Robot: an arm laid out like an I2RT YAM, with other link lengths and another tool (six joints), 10 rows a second.
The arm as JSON. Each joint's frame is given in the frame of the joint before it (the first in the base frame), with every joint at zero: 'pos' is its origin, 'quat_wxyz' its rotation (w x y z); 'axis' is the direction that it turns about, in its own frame. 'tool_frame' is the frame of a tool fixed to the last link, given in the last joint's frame.
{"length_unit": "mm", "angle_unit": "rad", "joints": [
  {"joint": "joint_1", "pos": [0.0, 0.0, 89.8], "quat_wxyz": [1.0, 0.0, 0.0, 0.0], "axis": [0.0, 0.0, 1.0]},
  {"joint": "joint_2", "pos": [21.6, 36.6, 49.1], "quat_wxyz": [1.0, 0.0, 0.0, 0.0], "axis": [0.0, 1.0, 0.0]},
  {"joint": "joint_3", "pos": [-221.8, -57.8, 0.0], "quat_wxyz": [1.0, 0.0, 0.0, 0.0], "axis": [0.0, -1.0, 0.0]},
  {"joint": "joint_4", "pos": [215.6, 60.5, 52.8], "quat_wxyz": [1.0, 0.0, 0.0, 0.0], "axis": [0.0, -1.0, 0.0]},
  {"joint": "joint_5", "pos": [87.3, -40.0, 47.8], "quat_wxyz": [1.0, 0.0, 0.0, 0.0], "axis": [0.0, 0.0, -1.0]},
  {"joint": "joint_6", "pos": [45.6, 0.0, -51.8], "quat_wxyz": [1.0, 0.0, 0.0, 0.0], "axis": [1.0, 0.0, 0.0]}
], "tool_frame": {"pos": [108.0, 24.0, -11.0], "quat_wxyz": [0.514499, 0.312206, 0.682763, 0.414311]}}
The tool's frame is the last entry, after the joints.
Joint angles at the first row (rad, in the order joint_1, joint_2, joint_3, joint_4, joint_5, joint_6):
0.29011 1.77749 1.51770 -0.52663 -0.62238 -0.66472
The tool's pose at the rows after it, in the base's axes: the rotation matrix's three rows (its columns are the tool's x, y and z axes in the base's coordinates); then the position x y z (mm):
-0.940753 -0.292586 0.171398; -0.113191 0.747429 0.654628; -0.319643 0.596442 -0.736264; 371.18 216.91 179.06
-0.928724 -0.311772 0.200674; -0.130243 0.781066 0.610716; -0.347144 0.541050 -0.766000; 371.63 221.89 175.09
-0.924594 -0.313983 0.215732; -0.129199 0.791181 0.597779; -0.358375 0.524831 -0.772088; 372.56 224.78 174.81
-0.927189 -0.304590 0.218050; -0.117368 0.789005 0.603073; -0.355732 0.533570 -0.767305; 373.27 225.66 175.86
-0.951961 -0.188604 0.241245; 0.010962 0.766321 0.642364; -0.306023 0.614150 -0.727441; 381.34 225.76 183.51
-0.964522 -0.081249 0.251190; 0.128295 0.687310 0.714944; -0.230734 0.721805 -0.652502; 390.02 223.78 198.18
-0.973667 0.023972 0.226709; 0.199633 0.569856 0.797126; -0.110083 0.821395 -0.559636; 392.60 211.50 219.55
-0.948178 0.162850 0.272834; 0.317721 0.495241 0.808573; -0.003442 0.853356 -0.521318; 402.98 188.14 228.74
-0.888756 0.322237 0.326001; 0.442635 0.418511 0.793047; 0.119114 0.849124 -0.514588; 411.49 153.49 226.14
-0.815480 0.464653 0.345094; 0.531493 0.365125 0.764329; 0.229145 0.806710 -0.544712; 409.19 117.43 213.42
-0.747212 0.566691 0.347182; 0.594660 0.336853 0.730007; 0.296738 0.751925 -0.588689; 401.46 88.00 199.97
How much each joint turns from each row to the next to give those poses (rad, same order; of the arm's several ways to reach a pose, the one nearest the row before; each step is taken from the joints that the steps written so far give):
0.04158 -0.00002 0.00000 -0.00192 0.11444 -0.01793
0.03472 -0.00001 -0.00003 0.00422 0.07363 -0.02365
0.01449 0.00001 -0.00001 0.00840 0.02860 0.00152
0.00038 0.00002 0.00004 0.00572 -0.00037 0.01526
-0.01411 -0.00002 -0.00003 0.03624 -0.00115 0.14840
-0.03624 -0.00190 0.00229 0.04578 -0.06142 0.16059
-0.06905 -0.01106 0.01984 -0.00725 -0.12703 0.14306
-0.06600 -0.00837 0.01190 -0.01759 -0.01641 0.12931
-0.08545 -0.00423 0.00069 -0.04804 -0.00038 0.10453
-0.08620 0.00002 -0.00037 -0.09840 0.00039 0.03663
-0.06828 0.00000 0.00003 -0.09921 0.01641 -0.00495

